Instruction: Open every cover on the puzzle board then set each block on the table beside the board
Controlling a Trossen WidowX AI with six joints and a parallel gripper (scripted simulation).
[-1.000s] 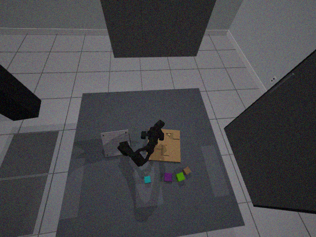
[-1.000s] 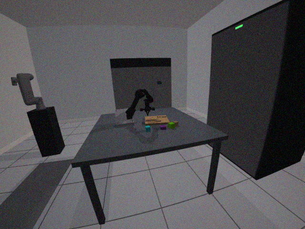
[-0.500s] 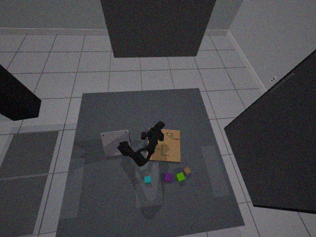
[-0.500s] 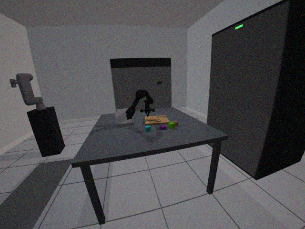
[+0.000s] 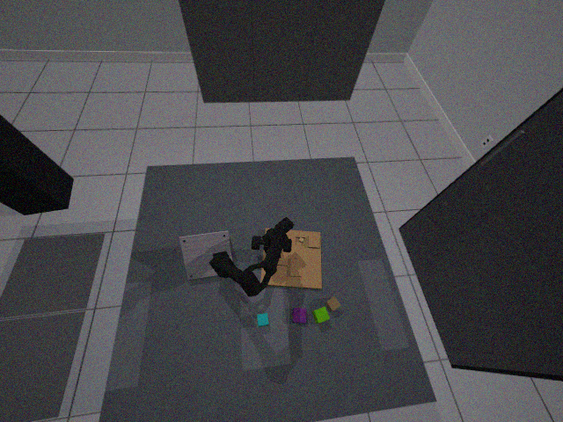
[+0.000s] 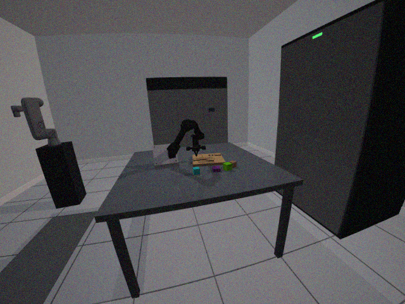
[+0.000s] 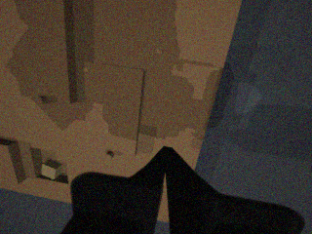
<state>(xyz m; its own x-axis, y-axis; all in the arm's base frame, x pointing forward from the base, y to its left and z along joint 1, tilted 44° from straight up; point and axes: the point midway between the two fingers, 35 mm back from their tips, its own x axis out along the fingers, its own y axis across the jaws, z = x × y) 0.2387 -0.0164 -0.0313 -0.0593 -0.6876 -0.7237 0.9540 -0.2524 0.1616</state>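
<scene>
Now: the puzzle board 10 cm ahead of my gripper tip, 4 cm to the right of it and 2 cm below it. Round my gripper tip: green block (15 cm ahead, 35 cm to the right, 1 cm below); cyan block (10 cm behind, 30 cm to the right, 2 cm below); purple block (6 cm ahead, 32 cm to the right, 3 cm below).
</scene>
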